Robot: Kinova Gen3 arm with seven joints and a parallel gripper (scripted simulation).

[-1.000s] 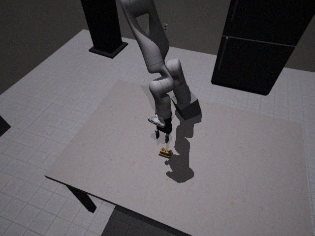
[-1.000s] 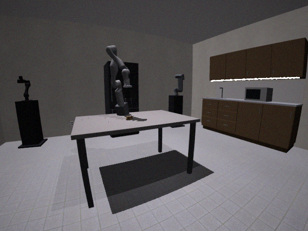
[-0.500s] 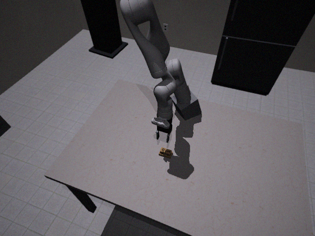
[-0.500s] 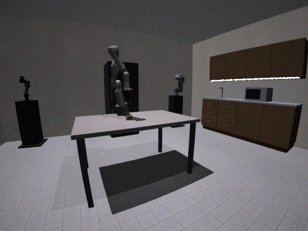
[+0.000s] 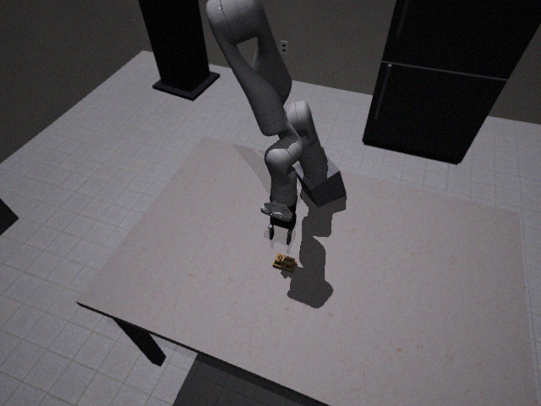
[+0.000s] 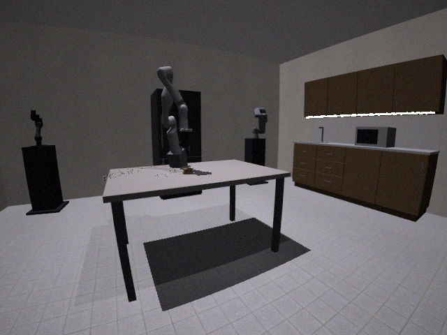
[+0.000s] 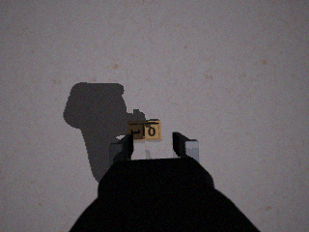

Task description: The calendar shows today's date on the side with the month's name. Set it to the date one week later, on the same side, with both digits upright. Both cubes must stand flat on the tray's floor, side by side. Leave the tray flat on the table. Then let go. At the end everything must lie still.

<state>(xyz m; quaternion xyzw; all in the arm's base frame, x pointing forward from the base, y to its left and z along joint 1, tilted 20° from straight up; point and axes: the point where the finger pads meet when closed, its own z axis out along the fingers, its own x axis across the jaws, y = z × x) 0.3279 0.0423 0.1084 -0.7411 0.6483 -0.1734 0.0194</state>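
Right now my hand is 140 mm above the wooden cube and 30 mm to the right of it. From my hand the other things lie so: wooden tray (160 mm below, 20 mm to the left).
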